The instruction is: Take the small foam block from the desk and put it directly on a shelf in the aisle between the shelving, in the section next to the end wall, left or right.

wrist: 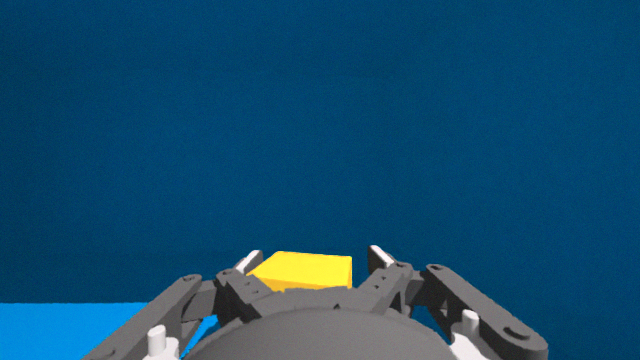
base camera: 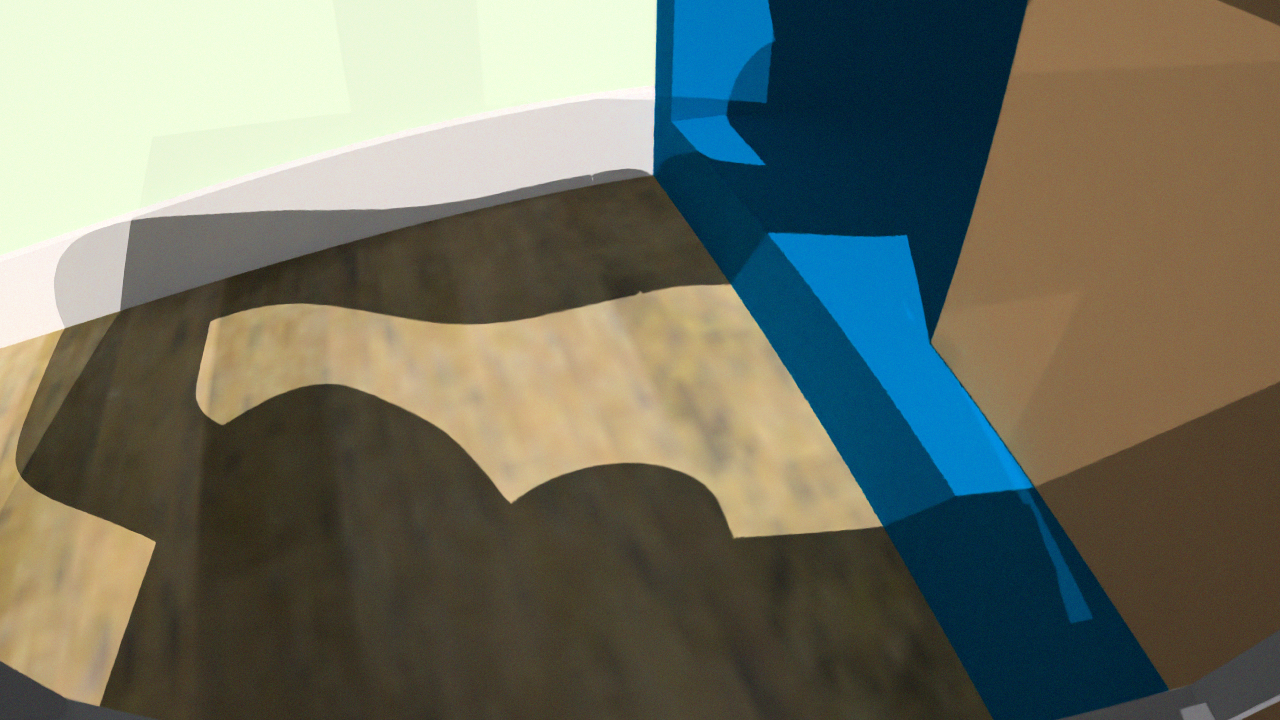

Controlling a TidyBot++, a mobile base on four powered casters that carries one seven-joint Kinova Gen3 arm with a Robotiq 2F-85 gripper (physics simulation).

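Places are measured from the arm's base along level axes (x ahead, y left, z up), in millimetres.
Pixels of known places: gripper, fingertip midpoint: (wrist: 315, 260).
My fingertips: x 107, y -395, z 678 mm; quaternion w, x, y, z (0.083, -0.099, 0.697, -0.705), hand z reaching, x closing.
For each thing: its middle in the pictures, then the offset to it from my fingertips. "spot": a spot on its surface instead. Level surfaces: height alone.
- small yellow foam block at the middle of its body: (wrist: 304, 332) dx +1, dy +28, dz -38 mm
- large brown box at a spot on its surface: (base camera: 1145, 223) spot: dx +189, dy +192, dz -843 mm
- wooden floor at its surface level: dz -1074 mm
- brighter blue patch at a spot on its surface: (wrist: 60, 330) spot: dx +257, dy +36, dz -83 mm
The small yellow foam block (wrist: 312, 270) shows low in the wrist view, between the gripper's fingers. Its top and part of its near side are visible; the rest is hidden behind the gripper body. My gripper (wrist: 315, 260) is open, with a gap between the block and the right finger. Blue shelving (base camera: 859, 331) (wrist: 320, 125) fills the background of the wrist view and stands at the right of the base view, meeting the end wall (base camera: 223, 71). What the block rests on is hidden. The block and gripper do not show in the base view.
A large brown box (base camera: 1145, 223) stands in the shelving at the right of the base view. A white skirting board (base camera: 402, 165) runs along the foot of the pale green end wall. Shadows cross the wooden floor (base camera: 537, 385). A brighter blue patch (wrist: 60, 330) shows at lower left.
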